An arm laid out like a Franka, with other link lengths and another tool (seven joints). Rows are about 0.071 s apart.
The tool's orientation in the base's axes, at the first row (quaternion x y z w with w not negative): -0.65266, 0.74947, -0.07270, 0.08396
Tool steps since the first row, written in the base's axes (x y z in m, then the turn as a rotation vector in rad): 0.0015, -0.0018, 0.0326, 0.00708, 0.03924, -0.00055; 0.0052, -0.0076, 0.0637, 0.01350, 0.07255, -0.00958; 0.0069, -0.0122, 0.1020, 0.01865, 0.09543, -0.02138; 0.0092, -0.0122, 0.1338, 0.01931, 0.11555, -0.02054; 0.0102, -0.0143, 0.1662, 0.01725, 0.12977, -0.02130; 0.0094, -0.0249, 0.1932, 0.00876, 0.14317, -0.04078
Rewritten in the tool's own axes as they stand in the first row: 0.0006, -0.0088, -0.0315, -0.03980, -0.00132, 0.00212; 0.0049, -0.0200, -0.0610, -0.07337, -0.00097, 0.01237; 0.0080, -0.0306, -0.0980, -0.09636, -0.00022, 0.02503; 0.0067, -0.0398, -0.1285, -0.11640, 0.00172, 0.02437; 0.0077, -0.0481, -0.1599, -0.13019, 0.00583, 0.02466; 0.0174, -0.0547, -0.1864, -0.14172, 0.02014, 0.04180
